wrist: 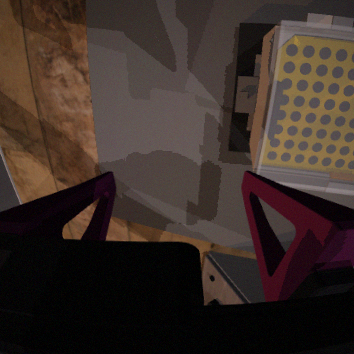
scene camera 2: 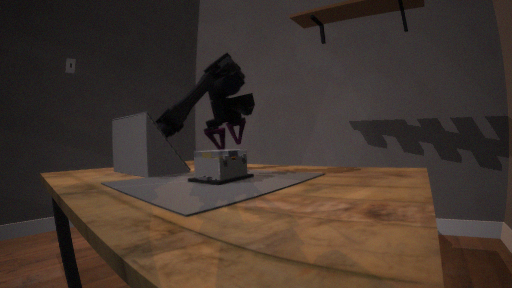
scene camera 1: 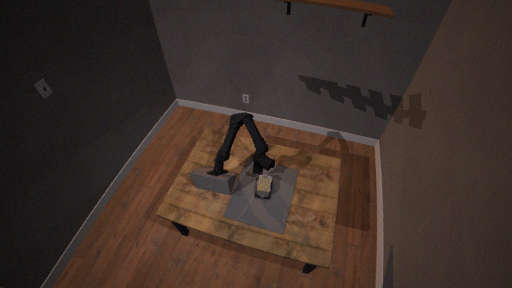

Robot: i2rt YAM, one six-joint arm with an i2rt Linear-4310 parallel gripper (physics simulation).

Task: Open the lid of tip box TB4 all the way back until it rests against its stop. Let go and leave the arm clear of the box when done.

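Frame: origin at the arm's base, x ahead, y up, z right, level; millimetres.
Seen in the pictures: gripper, fingertip midpoint: (wrist: 178, 178) (scene camera 2: 231, 148) (scene camera 1: 260, 168); arm's base at its link origin: (scene camera 2: 152, 143) (scene camera 1: 218, 172).
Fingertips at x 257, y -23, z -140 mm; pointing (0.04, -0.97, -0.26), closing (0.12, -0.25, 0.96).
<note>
Offsets run from my fingertips to a thing's top centre. Level surfaces: height alone.
The tip box TB4 @[dx +60, dy -2, dz +100 mm] (scene camera 1: 264, 186) (scene camera 2: 221, 166) (wrist: 312, 105) stands on a dark base on the grey mat. Its clear lid @[dx +59, dy -2, dz +100 mm] (scene camera 2: 225, 152) (wrist: 300, 178) lies closed over the yellow, holed tip rack. A label naming the box cannot be read. My gripper (scene camera 2: 230, 146) (wrist: 178, 178) is open, with purple fingers wide apart and nothing between them. In the second scene view the fingertips are just above the level of the lid, apparently behind the box. In the wrist view the box lies to the upper right, with the right fingertip near its lower left corner.
The grey mat @[dy -79 mm] (scene camera 1: 250, 212) (scene camera 2: 190, 202) (wrist: 150, 120) lies on the wooden table @[dy -82 mm] (scene camera 1: 312, 220) (scene camera 2: 350, 215) (wrist: 60, 100). A grey wedge-shaped block (scene camera 1: 212, 184) (scene camera 2: 131, 146) stands at the arm's base, left of the box. A wall shelf (scene camera 1: 345, 6) (scene camera 2: 355, 11) hangs high at the back.
</note>
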